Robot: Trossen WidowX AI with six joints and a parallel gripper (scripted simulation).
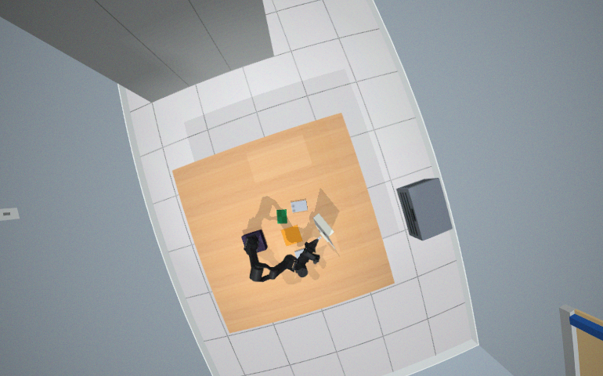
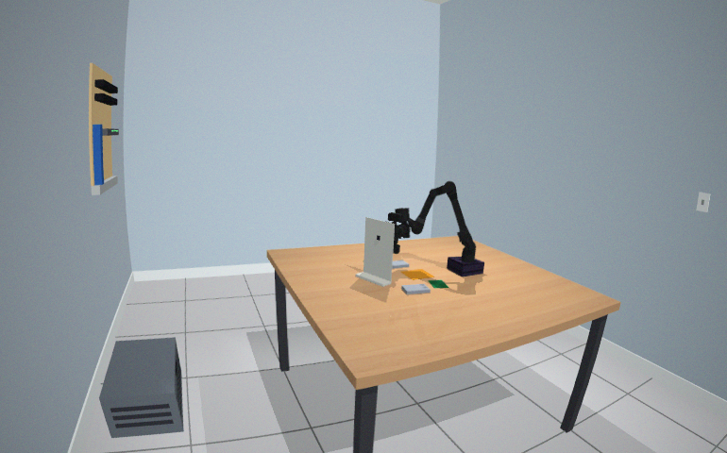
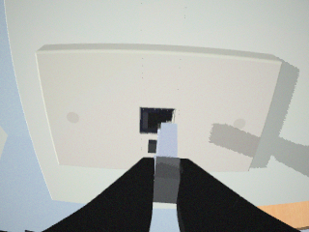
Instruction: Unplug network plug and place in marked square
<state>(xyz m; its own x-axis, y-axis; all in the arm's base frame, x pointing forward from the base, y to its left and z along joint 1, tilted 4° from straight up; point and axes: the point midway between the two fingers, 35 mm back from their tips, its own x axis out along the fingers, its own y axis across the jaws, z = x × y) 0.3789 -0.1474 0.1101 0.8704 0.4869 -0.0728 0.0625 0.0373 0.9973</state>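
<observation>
The orange marked square lies 190 mm below my gripper tip, 160 mm behind it and 40 mm to the left of it. Also, from my gripper tip: grey network plug: 10 mm ahead; green square: 190 mm to the left, 190 mm below, 170 mm behind; upright white panel: 70 mm below, 50 mm ahead, 20 mm to the left.
</observation>
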